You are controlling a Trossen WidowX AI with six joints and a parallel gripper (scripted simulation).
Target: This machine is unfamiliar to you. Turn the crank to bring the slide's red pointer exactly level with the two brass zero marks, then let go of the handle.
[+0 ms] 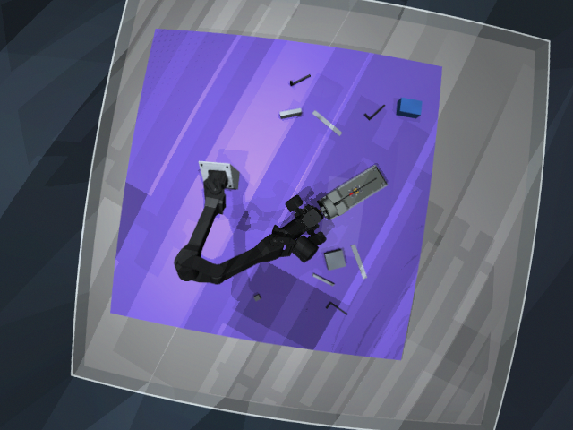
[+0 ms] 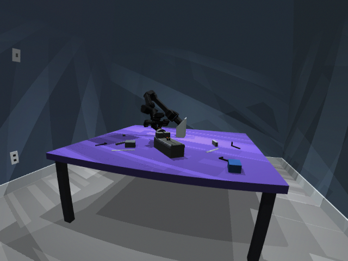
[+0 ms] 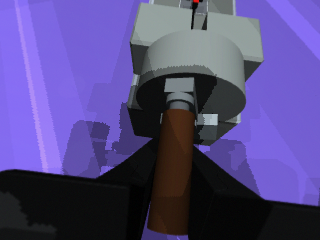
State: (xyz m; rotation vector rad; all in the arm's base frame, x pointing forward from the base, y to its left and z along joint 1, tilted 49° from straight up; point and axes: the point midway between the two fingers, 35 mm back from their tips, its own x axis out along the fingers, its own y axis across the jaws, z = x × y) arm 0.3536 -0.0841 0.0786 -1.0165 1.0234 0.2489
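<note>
My gripper tip is 30 mm below the brown crank handle, 10 mm to the left of it and 10 mm past it. The rest, counted from my gripper tip: dark L-shaped key (390 mm to the right, 110 mm ahead, 90 mm below); red pointer (120 mm ahead, 80 mm to the left, 10 mm below); grey block (180 mm to the right, 90 mm ahead, 80 mm below).
</note>
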